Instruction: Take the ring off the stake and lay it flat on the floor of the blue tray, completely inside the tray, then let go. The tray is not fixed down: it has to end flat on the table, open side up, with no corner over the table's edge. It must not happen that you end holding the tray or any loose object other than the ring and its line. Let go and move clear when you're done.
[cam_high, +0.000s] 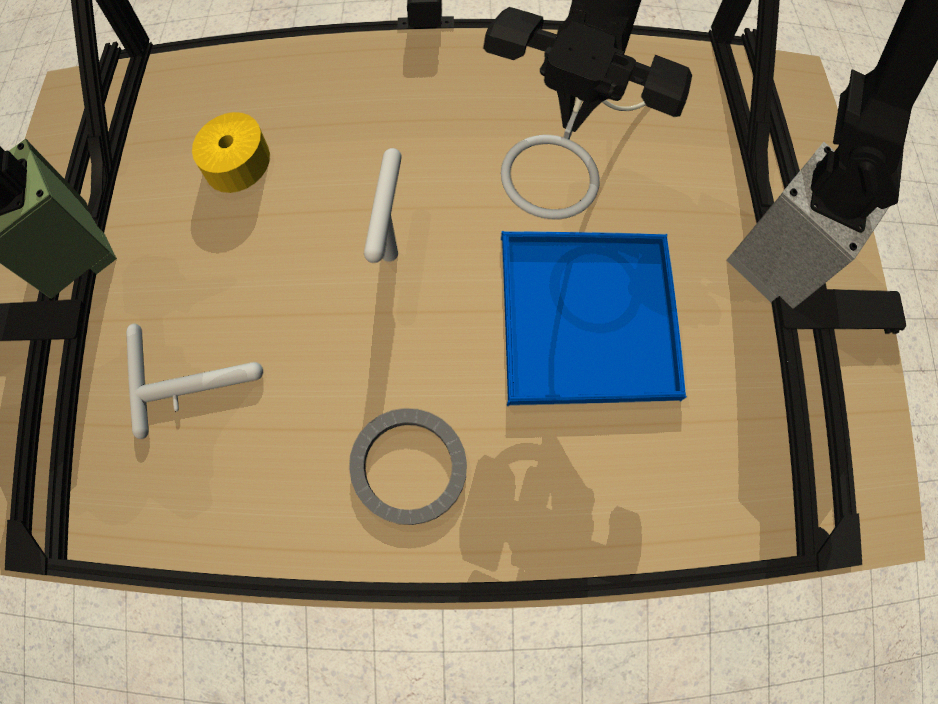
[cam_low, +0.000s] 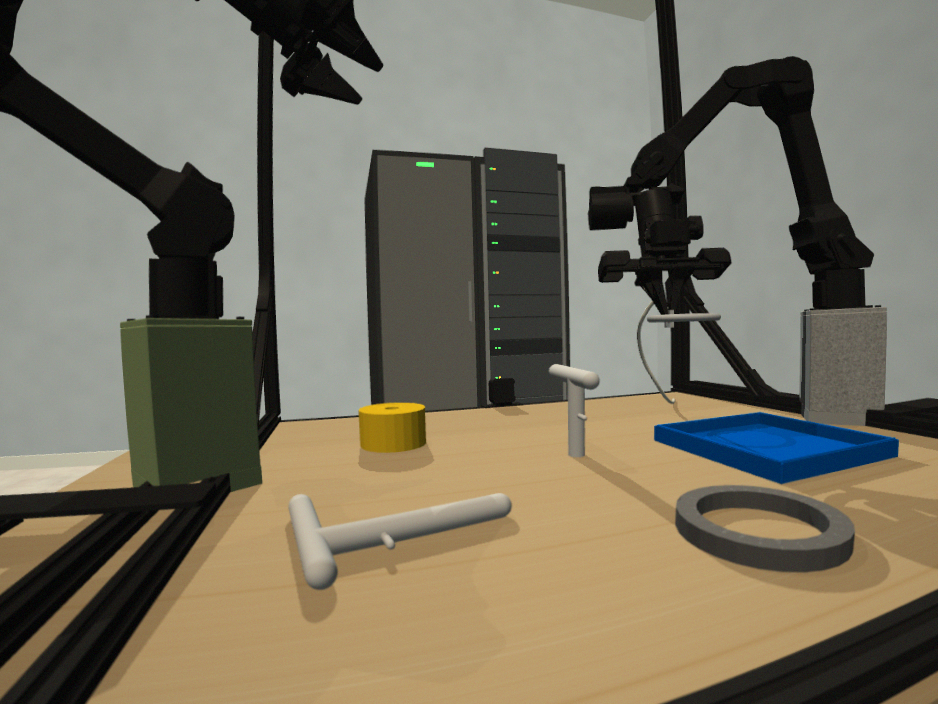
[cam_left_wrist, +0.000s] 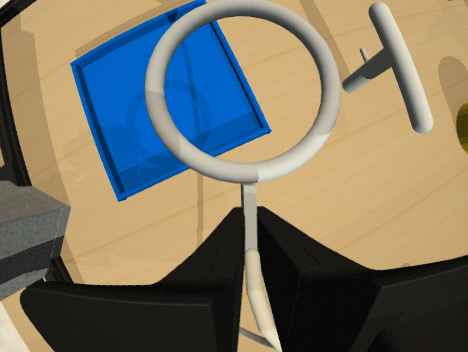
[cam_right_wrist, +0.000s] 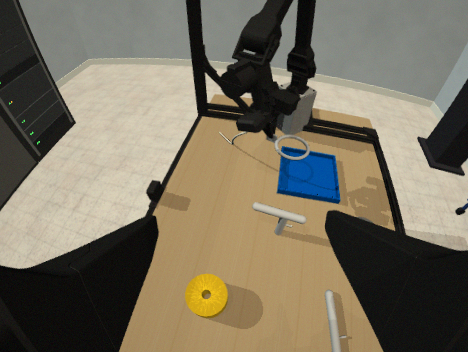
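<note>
The blue tray lies 15 cm ahead of my left hand, 4 cm to the left of it and 18 cm below it. Round my left hand: yellow cylinder: 5 cm behind, 40 cm to the right, 17 cm below; t-shaped peg: 24 cm ahead, 44 cm to the right, 19 cm below.
</note>
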